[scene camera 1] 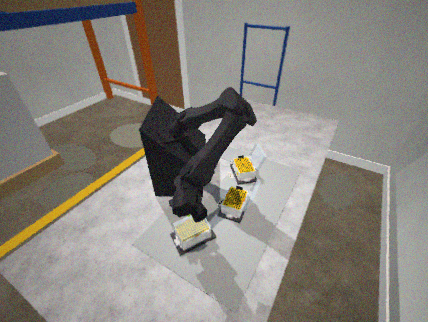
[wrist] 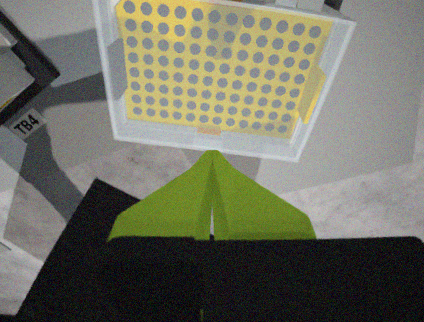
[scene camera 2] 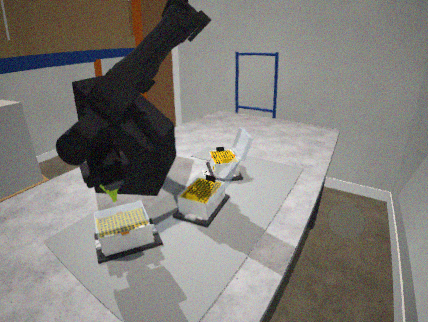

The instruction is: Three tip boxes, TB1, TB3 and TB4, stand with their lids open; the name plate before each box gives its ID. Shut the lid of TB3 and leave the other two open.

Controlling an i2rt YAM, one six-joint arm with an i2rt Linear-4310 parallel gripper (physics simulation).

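Places are measured from the arm's base along level axes (x ahead, y left, z up), in centimetres.
Pixels of known places: gripper, fingertip midpoint: (scene camera 1: 187, 215) (wrist: 212, 160) (scene camera 2: 114, 200); arm's base at its link origin: (scene camera 1: 172, 133).
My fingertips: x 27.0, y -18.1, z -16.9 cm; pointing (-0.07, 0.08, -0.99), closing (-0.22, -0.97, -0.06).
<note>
For each thing: its top centre in the pictures, then the offset to it from my fingertips. "spot": a spot on its surface instead. Level surfaces: height alone.
- middle box at its top centre: (scene camera 2: 201, 184) (scene camera 1: 235, 195) dz -2.9, dx +5.8, dy +22.6 cm
- TB4 name plate at a spot on its surface: (wrist: 27, 125) spot: dz -10.2, dx -0.6, dy +20.4 cm
- far box at its top centre: (scene camera 2: 223, 152) (scene camera 1: 244, 162) dz -2.9, dx -4.6, dy +43.5 cm
- grey mat at its surface level: dz -10.4 cm
- marbled table at its surface level: dz -10.7 cm
My gripper (scene camera 1: 190, 216) (scene camera 2: 114, 199) (wrist: 212, 160) is shut, its green fingertips together and empty, close above the arm-side edge of the nearest box. That box (scene camera 1: 192, 234) (scene camera 2: 126, 241) (wrist: 215, 80) has its clear lid lying over the yellow rack. Its name plate does not show, and I cannot tell if the lid is fully seated. The middle box (scene camera 1: 234, 200) (scene camera 2: 201, 199) has its clear lid standing open; the TB4 name plate (wrist: 27, 125) lies before it in the wrist view. The far box (scene camera 1: 243, 167) (scene camera 2: 223, 157) also has its lid upright; its plate is unreadable.
The boxes stand on a grey mat (scene camera 1: 280, 187) (scene camera 2: 272, 192) on the marbled table (scene camera 1: 95, 240) (scene camera 2: 30, 270). The black arm base (scene camera 1: 162, 165) (scene camera 2: 155, 145) stands behind the nearest box. A blue frame (scene camera 1: 243, 60) (scene camera 2: 237, 82) stands beyond the table's far end.
</note>
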